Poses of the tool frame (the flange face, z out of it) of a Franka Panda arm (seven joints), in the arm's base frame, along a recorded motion.
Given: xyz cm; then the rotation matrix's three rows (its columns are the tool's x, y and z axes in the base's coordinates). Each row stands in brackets.
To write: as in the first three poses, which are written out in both.
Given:
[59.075 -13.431 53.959], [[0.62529 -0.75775 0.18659], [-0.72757 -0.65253 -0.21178], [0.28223 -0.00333 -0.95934]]
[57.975 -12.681 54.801], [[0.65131 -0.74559 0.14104], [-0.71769 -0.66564 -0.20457], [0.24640 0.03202 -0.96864]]
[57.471 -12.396 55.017], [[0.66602 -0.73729 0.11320], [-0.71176 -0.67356 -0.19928], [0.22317 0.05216 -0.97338]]
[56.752 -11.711 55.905], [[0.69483 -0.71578 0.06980], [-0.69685 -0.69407 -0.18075], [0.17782 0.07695 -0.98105]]
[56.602 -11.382 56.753], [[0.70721 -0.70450 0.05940], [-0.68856 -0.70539 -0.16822], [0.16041 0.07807 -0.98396]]
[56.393 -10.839 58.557], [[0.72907 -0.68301 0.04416], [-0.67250 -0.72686 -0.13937], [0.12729 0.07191 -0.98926]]
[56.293 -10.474 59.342], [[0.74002 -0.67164 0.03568], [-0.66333 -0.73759 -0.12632], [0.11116 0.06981 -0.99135]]
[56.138 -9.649 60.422], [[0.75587 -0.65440 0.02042], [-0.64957 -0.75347 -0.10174], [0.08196 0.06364 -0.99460]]
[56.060 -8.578 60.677], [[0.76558 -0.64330 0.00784], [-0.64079 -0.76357 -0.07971], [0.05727 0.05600 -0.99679]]
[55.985 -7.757 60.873], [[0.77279 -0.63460 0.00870], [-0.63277 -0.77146 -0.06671], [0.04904 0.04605 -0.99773]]
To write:
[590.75 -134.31 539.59], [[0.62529 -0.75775 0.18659], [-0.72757 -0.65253 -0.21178], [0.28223 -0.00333 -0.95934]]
[579.75 -126.81 548.01], [[0.65131 -0.74559 0.14104], [-0.71769 -0.66564 -0.20457], [0.24640 0.03202 -0.96864]]
[574.71 -123.96 550.17], [[0.66602 -0.73729 0.11320], [-0.71176 -0.67356 -0.19928], [0.22317 0.05216 -0.97338]]
[567.52 -117.11 559.05], [[0.69483 -0.71578 0.06980], [-0.69685 -0.69407 -0.18075], [0.17782 0.07695 -0.98105]]
[566.02 -113.82 567.53], [[0.70721 -0.70450 0.05940], [-0.68856 -0.70539 -0.16822], [0.16041 0.07807 -0.98396]]
[563.93 -108.39 585.57], [[0.72907 -0.68301 0.04416], [-0.67250 -0.72686 -0.13937], [0.12729 0.07191 -0.98926]]
[562.93 -104.74 593.42], [[0.74002 -0.67164 0.03568], [-0.66333 -0.73759 -0.12632], [0.11116 0.06981 -0.99135]]
[561.38 -96.49 604.22], [[0.75587 -0.65440 0.02042], [-0.64957 -0.75347 -0.10174], [0.08196 0.06364 -0.99460]]
[560.60 -85.78 606.77], [[0.76558 -0.64330 0.00784], [-0.64079 -0.76357 -0.07971], [0.05727 0.05600 -0.99679]]
[559.85 -77.57 608.73], [[0.77279 -0.63460 0.00870], [-0.63277 -0.77146 -0.06671], [0.04904 0.04605 -0.99773]]

